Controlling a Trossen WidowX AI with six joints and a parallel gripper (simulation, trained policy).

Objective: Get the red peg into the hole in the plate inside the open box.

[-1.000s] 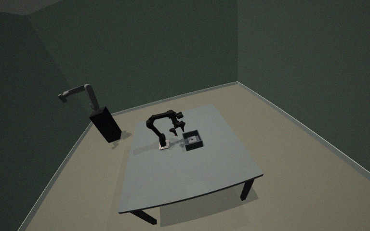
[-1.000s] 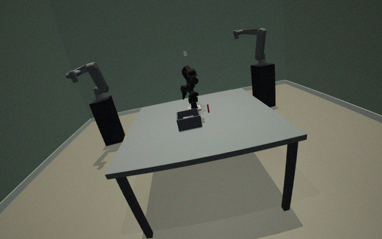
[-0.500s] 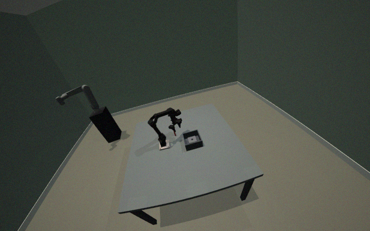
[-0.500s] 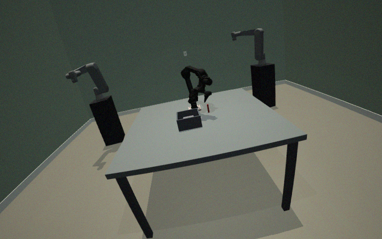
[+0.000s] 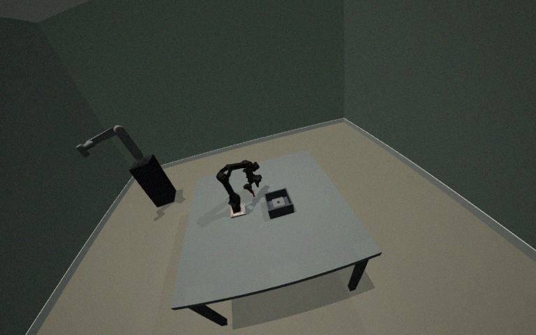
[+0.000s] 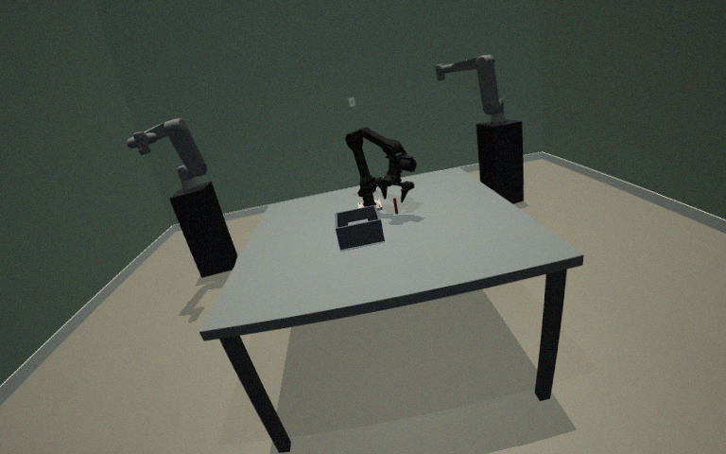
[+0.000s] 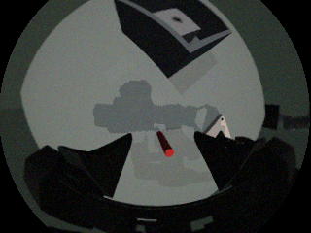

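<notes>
Now: the red peg 2 cm behind my gripper tip, 1 cm to the left of it and 4 cm below it. The rest, counted from my gripper tip: dark box 13 cm ahead, 20 cm to the right, 5 cm below.
</notes>
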